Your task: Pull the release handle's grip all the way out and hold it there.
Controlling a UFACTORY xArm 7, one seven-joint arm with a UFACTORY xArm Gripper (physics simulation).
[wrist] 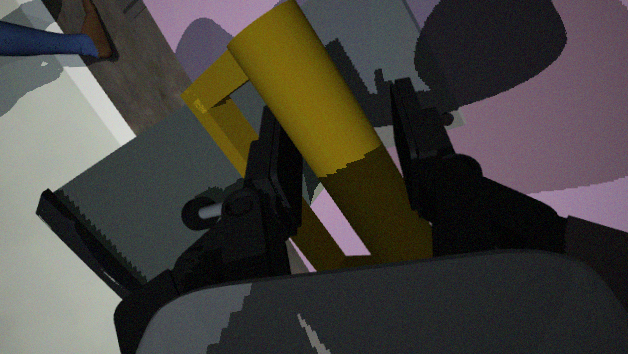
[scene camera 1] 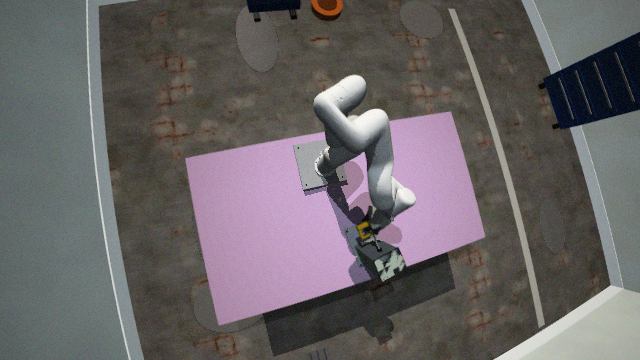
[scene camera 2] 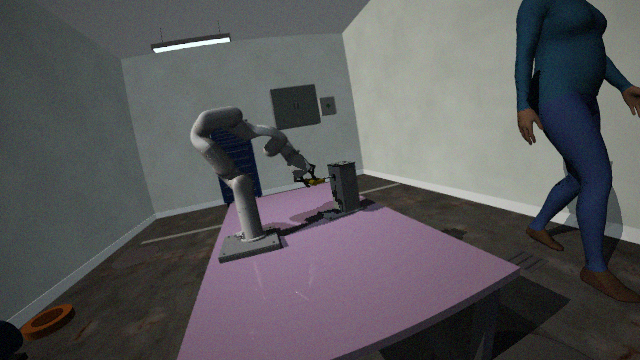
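Note:
The release handle's grip is a yellow bar (wrist: 310, 95) (scene camera 1: 364, 230) (scene camera 2: 316, 181) on a yellow frame. A metal rod (scene camera 1: 376, 243) runs from it into the grey box (scene camera 1: 384, 260) (scene camera 2: 346, 187) (wrist: 125, 165), and a stretch of rod shows between grip and box. My gripper (wrist: 341, 120) is shut on the yellow grip, with one finger inside the frame's opening and the other on the outer side. In scene camera 1 and scene camera 2 the fingers are small. The rod is mostly hidden behind a finger in the wrist view.
The box stands on a grey base plate near the edge of the pink table (scene camera 1: 260, 225) (scene camera 2: 350, 270). My arm's base plate (scene camera 2: 250, 246) is bolted to the same table. A person (scene camera 2: 570, 100) stands on the floor beyond the table. An orange ring (scene camera 2: 48, 321) lies on the floor.

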